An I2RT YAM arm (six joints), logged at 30 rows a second.
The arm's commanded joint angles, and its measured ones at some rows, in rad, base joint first. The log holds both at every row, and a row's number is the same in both.
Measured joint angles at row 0:
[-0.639, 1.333, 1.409, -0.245, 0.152, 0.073]
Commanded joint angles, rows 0 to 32:
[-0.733, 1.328, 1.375, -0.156, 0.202, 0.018]
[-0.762, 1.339, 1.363, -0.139, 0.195, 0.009]
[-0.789, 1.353, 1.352, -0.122, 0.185, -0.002]
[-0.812, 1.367, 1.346, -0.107, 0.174, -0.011]
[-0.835, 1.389, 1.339, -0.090, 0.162, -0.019]
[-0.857, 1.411, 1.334, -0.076, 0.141, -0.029]
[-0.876, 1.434, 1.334, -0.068, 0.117, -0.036]
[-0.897, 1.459, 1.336, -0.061, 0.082, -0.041]
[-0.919, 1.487, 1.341, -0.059, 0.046, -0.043]
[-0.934, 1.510, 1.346, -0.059, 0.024, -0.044]
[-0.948, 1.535, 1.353, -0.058, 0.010, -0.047]
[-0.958, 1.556, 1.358, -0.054, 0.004, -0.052]
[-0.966, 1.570, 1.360, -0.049, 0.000, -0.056]
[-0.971, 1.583, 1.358, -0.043, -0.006, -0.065]
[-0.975, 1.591, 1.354, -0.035, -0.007, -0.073]
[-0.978, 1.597, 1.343, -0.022, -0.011, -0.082]
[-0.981, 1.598, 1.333, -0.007, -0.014, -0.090]
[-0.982, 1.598, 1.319, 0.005, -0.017, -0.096]
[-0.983, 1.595, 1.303, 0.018, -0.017, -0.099]
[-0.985, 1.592, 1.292, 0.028, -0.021, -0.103]
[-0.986, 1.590, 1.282, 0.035, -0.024, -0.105]
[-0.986, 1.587, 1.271, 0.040, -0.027, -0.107]
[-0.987, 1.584, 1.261, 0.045, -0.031, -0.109]
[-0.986, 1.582, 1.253, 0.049, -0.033, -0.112]
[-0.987, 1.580, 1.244, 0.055, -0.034, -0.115]
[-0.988, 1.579, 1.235, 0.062, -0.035, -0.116]
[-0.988, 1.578, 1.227, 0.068, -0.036, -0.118]
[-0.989, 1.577, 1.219, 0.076, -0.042, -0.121]
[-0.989, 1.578, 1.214, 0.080, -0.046, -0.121]
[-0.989, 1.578, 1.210, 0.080, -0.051, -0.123]
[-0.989, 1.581, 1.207, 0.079, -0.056, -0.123]
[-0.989, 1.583, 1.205, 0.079, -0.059, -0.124]
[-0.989, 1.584, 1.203, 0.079, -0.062, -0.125]
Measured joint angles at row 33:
[-0.979, 1.604, 1.202, 0.044, -0.037, -0.108]
